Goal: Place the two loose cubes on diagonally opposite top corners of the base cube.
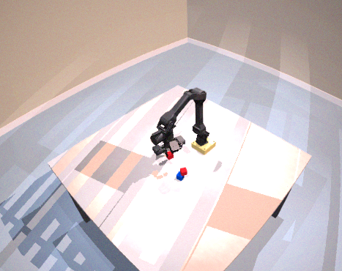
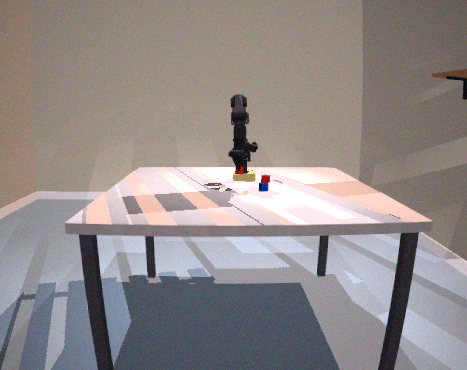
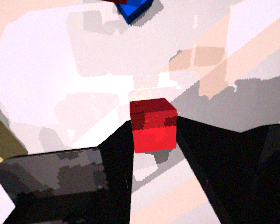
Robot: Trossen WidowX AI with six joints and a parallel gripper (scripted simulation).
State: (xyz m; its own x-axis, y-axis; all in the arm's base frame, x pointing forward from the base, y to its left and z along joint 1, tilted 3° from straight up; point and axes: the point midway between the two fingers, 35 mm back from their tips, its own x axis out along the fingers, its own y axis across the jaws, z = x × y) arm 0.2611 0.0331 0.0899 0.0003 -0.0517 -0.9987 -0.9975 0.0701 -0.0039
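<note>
My gripper tip is now 11 cm to the right of the blue cube and 7 cm above it.
</note>
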